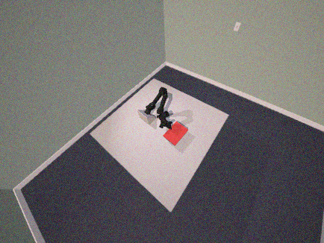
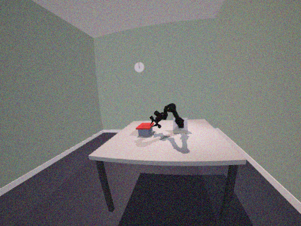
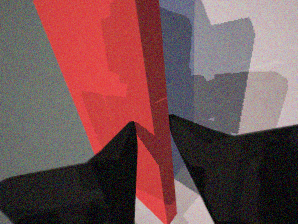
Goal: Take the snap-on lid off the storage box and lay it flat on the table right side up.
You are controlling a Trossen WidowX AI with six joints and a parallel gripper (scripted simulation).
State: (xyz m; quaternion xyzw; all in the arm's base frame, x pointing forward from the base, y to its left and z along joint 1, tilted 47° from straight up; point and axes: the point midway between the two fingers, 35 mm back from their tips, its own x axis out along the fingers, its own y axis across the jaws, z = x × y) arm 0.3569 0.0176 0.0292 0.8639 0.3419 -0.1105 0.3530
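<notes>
Now: gripper tip 70 mm short of the red lid and 10 mm below it. The rest, counted from my gripper tip: storage box (70 mm ahead, 40 mm below).
</notes>
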